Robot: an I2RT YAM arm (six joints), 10 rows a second.
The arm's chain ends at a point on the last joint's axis. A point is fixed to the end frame.
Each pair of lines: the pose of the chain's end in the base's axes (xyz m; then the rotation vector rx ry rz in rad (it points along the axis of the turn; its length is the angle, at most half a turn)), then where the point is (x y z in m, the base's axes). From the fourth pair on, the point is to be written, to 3 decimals.
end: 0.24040 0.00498 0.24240 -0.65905 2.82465 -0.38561
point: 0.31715 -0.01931 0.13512
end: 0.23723 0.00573 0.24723 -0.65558 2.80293 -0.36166
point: 0.31630 -0.01605 0.14110
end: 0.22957 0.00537 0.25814 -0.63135 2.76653 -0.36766
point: 0.31282 -0.01660 0.15530
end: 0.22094 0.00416 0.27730 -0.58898 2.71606 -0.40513
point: 0.310 -0.021 0.180
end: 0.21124 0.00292 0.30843 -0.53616 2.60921 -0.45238
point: 0.310 -0.025 0.223
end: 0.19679 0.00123 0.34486 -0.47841 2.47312 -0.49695
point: 0.307 -0.029 0.275
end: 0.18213 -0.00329 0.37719 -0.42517 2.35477 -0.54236
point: 0.300 -0.036 0.322
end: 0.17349 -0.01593 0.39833 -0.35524 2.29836 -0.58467
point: 0.293 -0.055 0.352
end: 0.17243 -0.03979 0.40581 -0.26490 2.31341 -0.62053
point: 0.289 -0.088 0.360
